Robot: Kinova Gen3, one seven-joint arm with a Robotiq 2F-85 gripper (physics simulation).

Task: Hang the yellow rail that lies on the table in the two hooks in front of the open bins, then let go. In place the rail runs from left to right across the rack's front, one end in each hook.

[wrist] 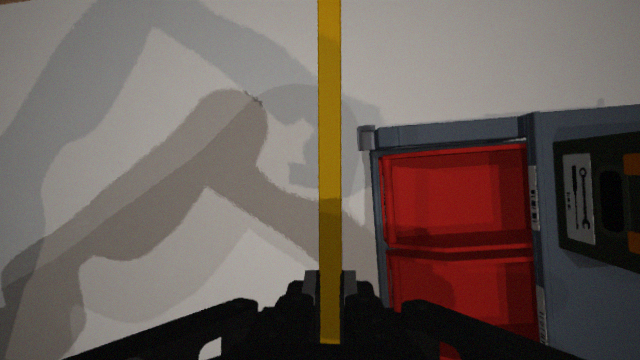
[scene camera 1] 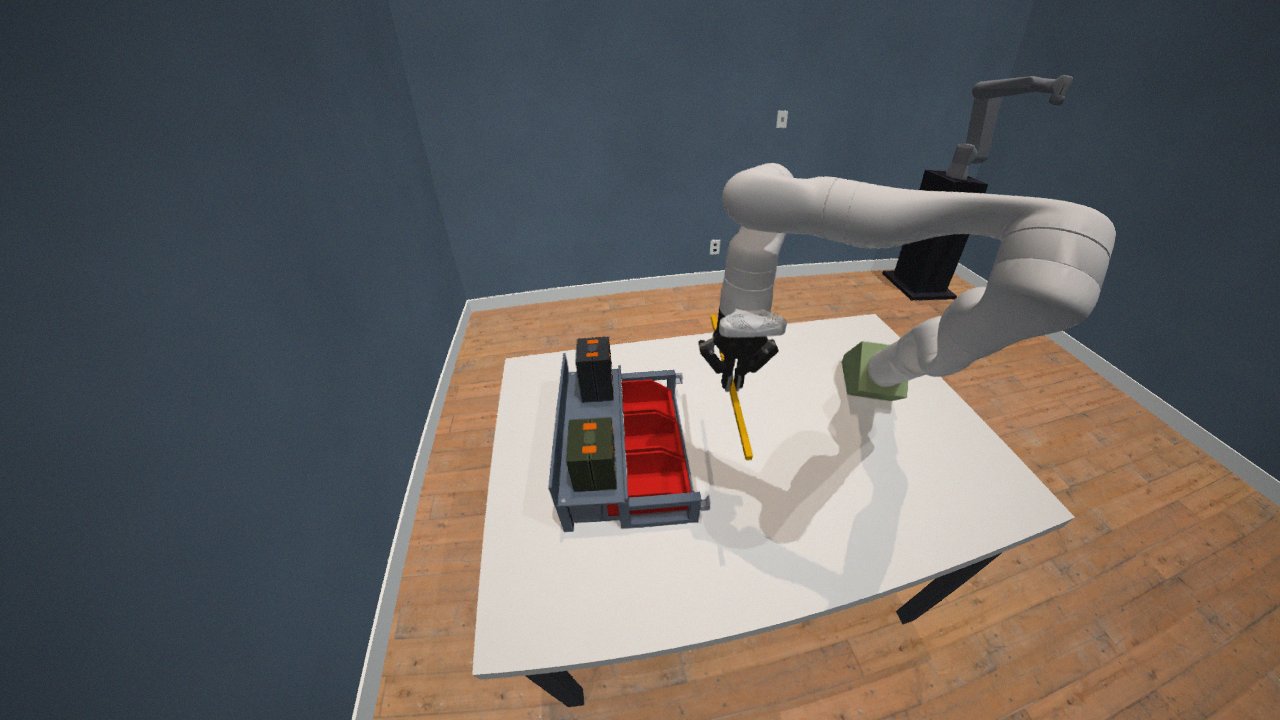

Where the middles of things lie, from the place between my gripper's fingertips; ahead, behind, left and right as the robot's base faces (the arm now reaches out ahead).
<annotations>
The dark green case point(scene camera 1: 591, 459) lies 250 mm ahead of my hand, 20 mm to the left of it and 120 mm below it. Round my hand: black case point(scene camera 1: 593, 362) (250 mm ahead, 210 mm to the right, 110 mm below).
</annotations>
